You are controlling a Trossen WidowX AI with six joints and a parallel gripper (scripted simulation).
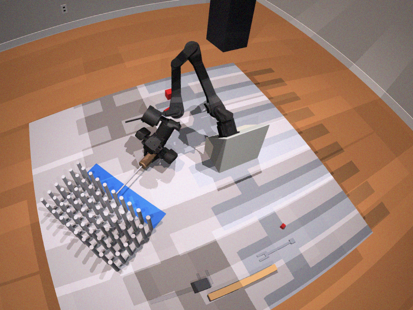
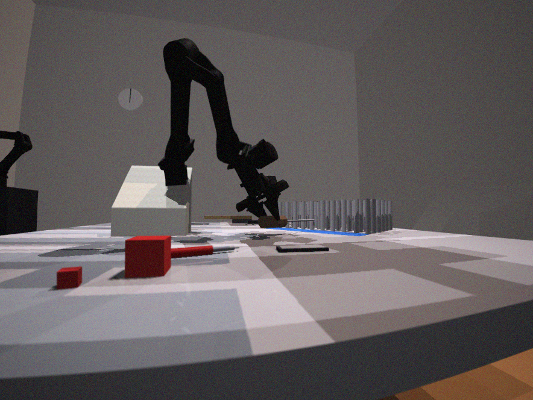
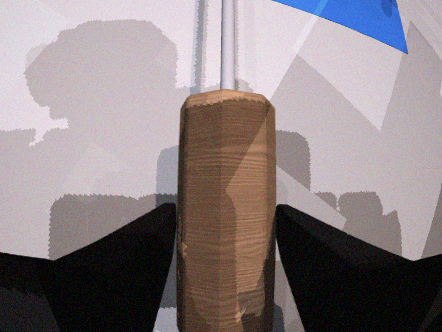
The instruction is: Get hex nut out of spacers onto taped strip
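My gripper tip is 170 mm short of the blue taped strip, 80 mm to the right of it and 40 mm above it. From my gripper tip the other things lie so: red-handled screwdriver 200 mm behind, 250 mm to the right, 30 mm below; black bar 60 mm behind, 260 mm to the right, 40 mm below; hook tool 90 mm ahead, 40 mm to the left.
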